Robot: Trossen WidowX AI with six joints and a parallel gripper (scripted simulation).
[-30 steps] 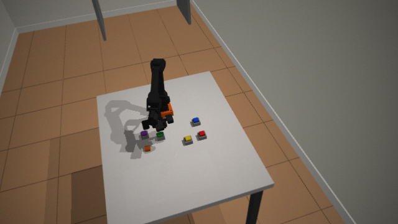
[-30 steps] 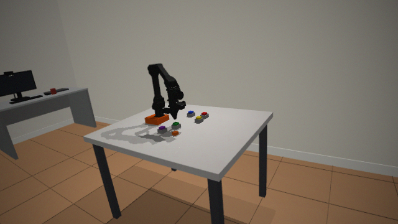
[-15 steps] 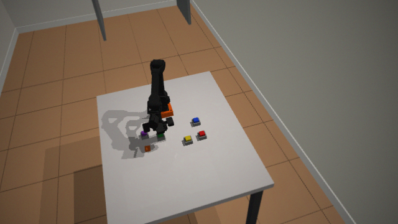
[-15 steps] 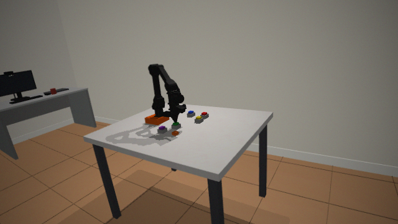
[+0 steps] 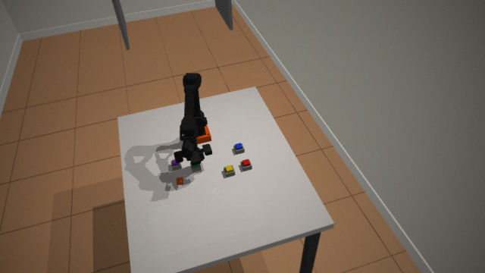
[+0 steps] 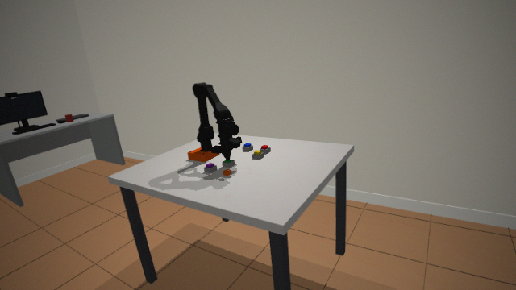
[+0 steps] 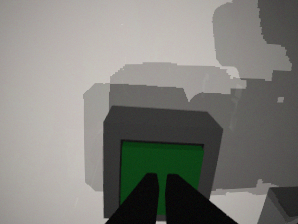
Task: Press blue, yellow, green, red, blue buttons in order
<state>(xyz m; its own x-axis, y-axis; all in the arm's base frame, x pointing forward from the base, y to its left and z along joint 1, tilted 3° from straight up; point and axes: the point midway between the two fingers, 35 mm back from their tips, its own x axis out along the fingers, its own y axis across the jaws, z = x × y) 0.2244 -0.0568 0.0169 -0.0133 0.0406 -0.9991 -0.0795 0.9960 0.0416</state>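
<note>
Right now the green button is 1 cm below my gripper tip. The rest, counted from my gripper tip: purple button 4 cm behind, 10 cm to the right; small orange block 7 cm ahead, 9 cm to the right, 2 cm below; yellow button 8 cm ahead, 16 cm to the left.
</note>
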